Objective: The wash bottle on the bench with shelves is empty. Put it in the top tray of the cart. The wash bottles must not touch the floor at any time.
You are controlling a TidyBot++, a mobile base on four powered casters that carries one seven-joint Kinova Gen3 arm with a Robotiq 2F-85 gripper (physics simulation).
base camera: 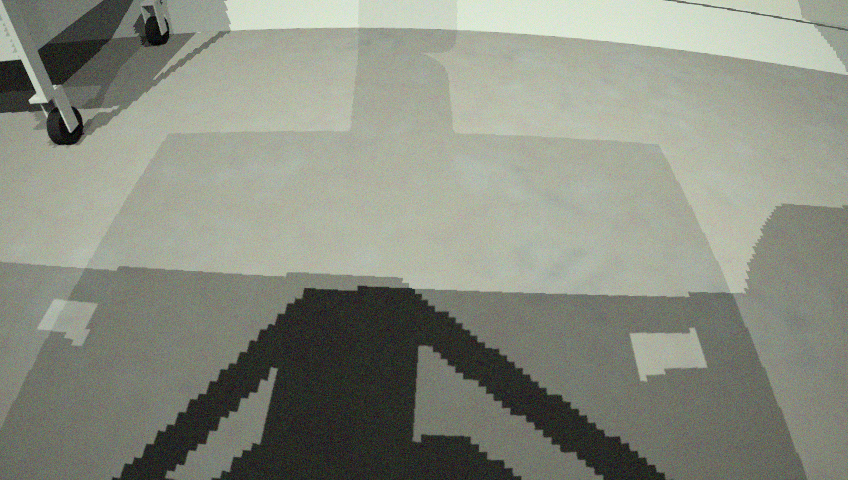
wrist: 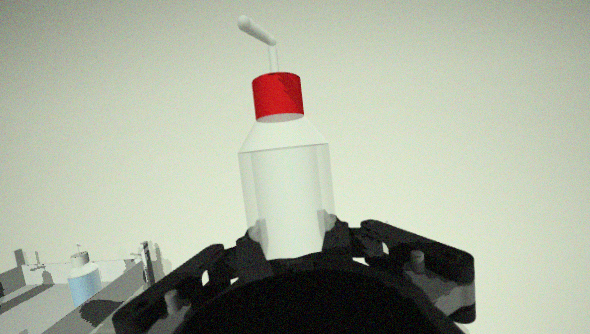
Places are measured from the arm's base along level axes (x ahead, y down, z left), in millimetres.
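Pixels of known places: gripper, fingertip midpoint: [wrist: 292, 225].
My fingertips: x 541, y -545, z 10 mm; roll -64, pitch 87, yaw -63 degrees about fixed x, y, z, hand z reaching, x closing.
Behind a point stands the place of what it marks.
My gripper [wrist: 292, 225] {z 10, x 541, y -545 mm} is shut on the wash bottle [wrist: 287, 185] {z 10, x 480, y -590 mm}, a clear, empty-looking bottle with a red cap and bent spout. It is held nearly upright, with a slight tilt in the wrist view. The cart's white leg [base camera: 36, 66] {z 464, x 600, y 276 mm} and black casters show at the upper left of the base camera view. In the wrist view, the cart's top tray [wrist: 122, 286] {z 473, x 843, y -305 mm} is at the lower left, apart from the held bottle and farther away. Another bottle [wrist: 85, 286] {z 522, x 797, y -339 mm}, with blue contents and a pale cap, stands in that tray. The bench with shelves does not show.
The floor [base camera: 416, 196] {z 13, x 510, y 396 mm} carries shadows of the robot and other things. A pale wall [base camera: 535, 17] {z -171, x 943, y 365 mm} [wrist: 450, 125] {z -487, x 949, y -646 mm} runs across the back. The cart's rear caster [base camera: 157, 29] {z 467, x 902, y 363 mm} is near that wall at the upper left. A large shadow lies at the right.
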